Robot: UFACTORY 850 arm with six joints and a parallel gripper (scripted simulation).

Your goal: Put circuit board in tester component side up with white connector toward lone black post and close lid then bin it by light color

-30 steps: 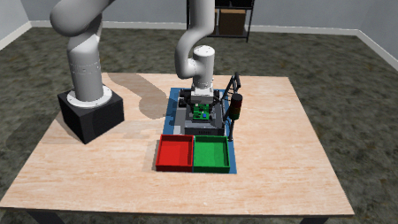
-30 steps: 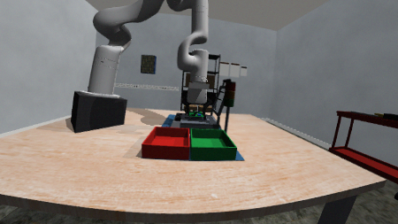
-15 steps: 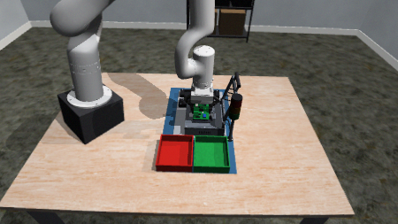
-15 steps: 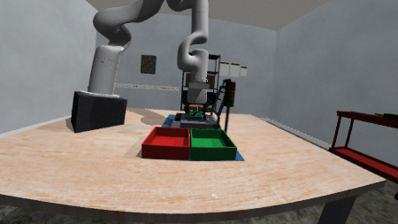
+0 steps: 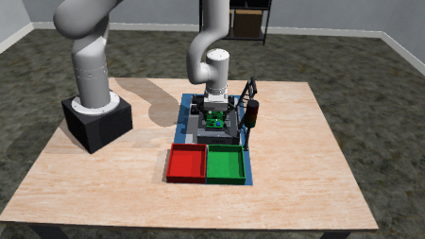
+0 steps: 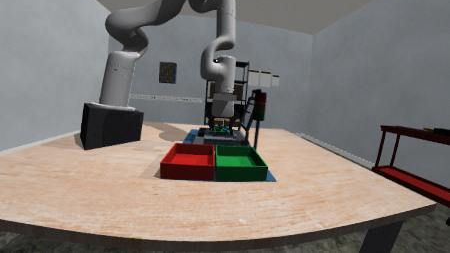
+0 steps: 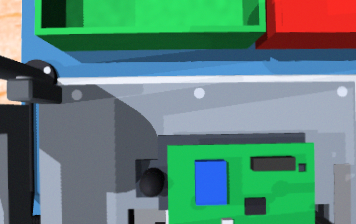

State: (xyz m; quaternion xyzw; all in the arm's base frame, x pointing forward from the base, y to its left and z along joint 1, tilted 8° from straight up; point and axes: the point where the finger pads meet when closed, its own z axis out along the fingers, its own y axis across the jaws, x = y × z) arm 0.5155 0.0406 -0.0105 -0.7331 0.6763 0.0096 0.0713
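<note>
My gripper is now right at the green circuit board. The rest, counted from my hand: dark nest 2 cm below, 1 cm to the left, 1 cm ahead; then clear lid 13 cm ahead, 10 cm above, 1 cm to the left; then green bin 20 cm to the right, 7 cm below, 6 cm ahead.
</note>
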